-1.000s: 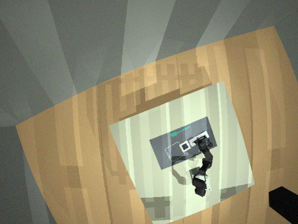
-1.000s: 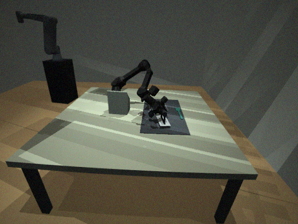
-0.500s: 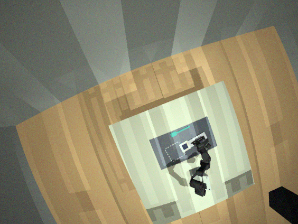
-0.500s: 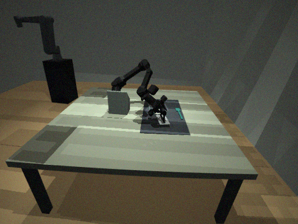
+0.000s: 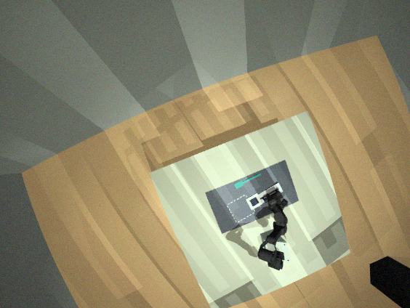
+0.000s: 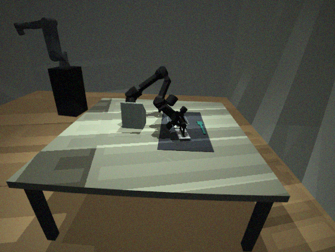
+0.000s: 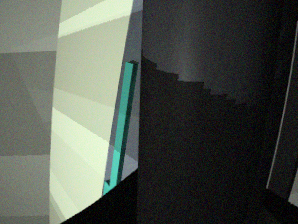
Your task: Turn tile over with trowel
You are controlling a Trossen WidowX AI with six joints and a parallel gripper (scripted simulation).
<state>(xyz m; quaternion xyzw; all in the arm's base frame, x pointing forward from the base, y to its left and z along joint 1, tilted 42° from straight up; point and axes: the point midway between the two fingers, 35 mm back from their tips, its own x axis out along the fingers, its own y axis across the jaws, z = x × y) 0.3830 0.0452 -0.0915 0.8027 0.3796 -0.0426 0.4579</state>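
Now: the tile 9 cm to the left of my gripper tip, 5 cm below it and 5 cm behind it. From my gripper tip the other things lie so: dark grey mat 8 cm to the left, 7 cm below, 2 cm behind; teal trowel 12 cm to the left, 12 cm ahead, 5 cm below.
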